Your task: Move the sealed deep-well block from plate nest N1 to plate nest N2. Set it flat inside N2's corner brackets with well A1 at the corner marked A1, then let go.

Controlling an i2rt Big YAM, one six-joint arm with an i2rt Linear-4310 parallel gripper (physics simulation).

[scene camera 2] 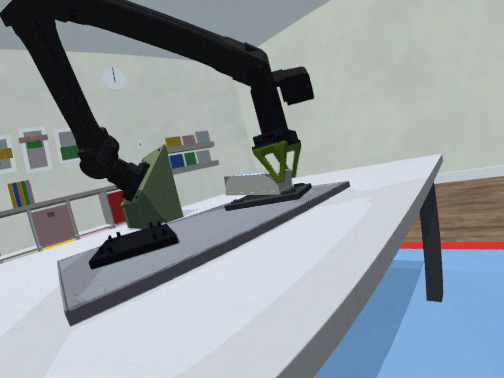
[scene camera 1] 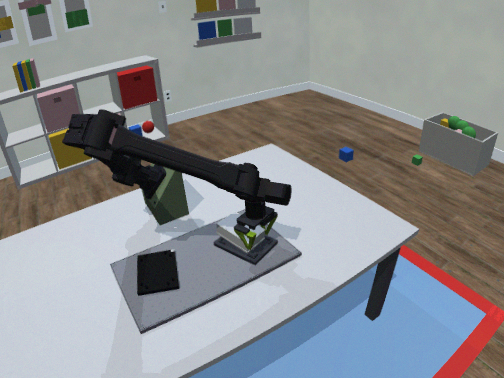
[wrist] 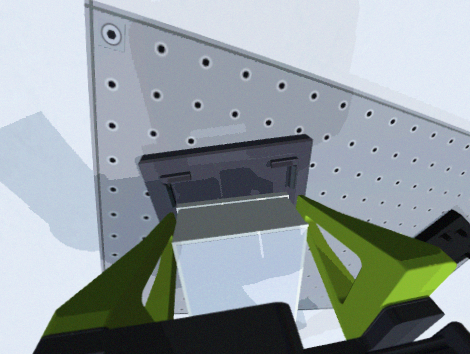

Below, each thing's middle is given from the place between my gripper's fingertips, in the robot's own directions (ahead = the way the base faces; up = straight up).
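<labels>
Deep-well block (scene camera 2: pixel 258 182): 30 mm to the right of my hand, 60 mm behind it, 10 mm above it.
</labels>
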